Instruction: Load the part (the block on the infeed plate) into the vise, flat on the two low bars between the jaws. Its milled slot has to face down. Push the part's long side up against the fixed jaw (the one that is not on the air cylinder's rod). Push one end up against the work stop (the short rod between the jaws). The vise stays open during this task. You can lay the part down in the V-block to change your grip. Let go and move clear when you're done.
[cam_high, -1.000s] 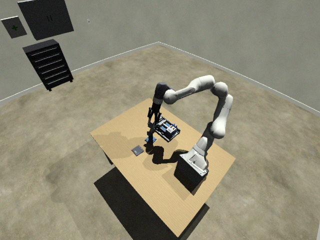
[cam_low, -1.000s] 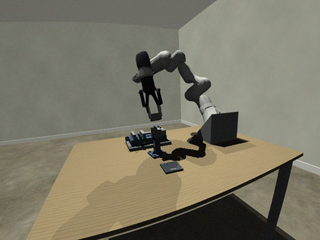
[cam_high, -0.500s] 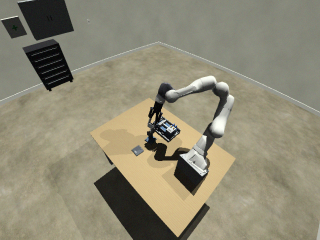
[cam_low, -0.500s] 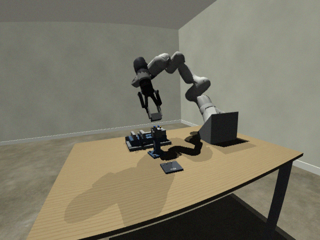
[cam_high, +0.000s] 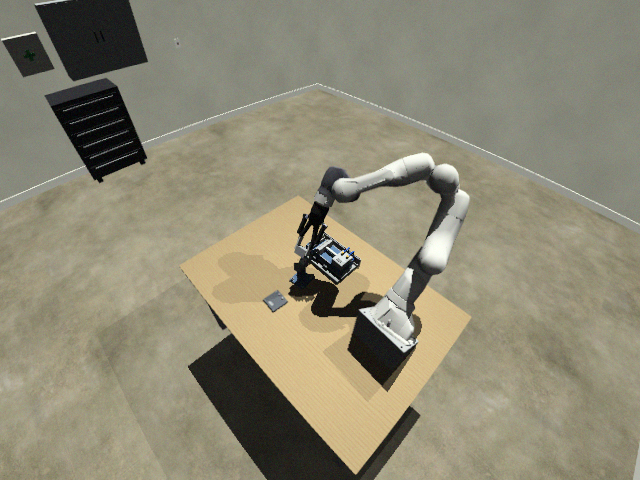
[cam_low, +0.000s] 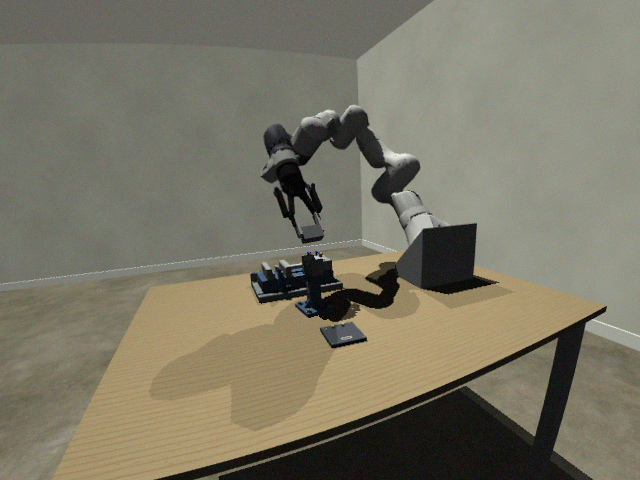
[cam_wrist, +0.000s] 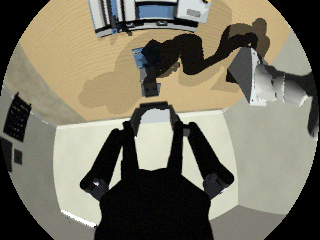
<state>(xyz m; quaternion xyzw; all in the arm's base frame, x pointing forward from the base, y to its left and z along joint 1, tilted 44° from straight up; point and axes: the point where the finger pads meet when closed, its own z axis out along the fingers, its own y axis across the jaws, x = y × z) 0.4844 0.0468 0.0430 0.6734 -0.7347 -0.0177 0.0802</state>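
My hand is 30 mm above the part and 10 mm to the right of it.
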